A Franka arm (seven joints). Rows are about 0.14 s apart.
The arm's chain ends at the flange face. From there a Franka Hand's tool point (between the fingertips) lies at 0.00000 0.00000 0.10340 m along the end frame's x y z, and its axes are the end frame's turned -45 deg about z.
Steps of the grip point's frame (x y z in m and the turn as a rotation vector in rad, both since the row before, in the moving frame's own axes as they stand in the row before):
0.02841, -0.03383, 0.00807, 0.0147, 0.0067, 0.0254
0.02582, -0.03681, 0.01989, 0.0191, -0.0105, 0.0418
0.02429, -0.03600, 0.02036, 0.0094, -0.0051, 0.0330
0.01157, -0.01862, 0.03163, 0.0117, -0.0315, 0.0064
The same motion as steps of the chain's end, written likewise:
-0.00327, -0.04244, 0.00808, 0.0151, -0.0057, 0.0254
-0.00562, -0.04361, 0.01991, 0.0061, -0.0209, 0.0418
-0.00723, -0.04230, 0.02037, 0.0030, -0.0103, 0.0330
-0.00182, -0.02278, 0.03169, -0.0140, -0.0305, 0.0064

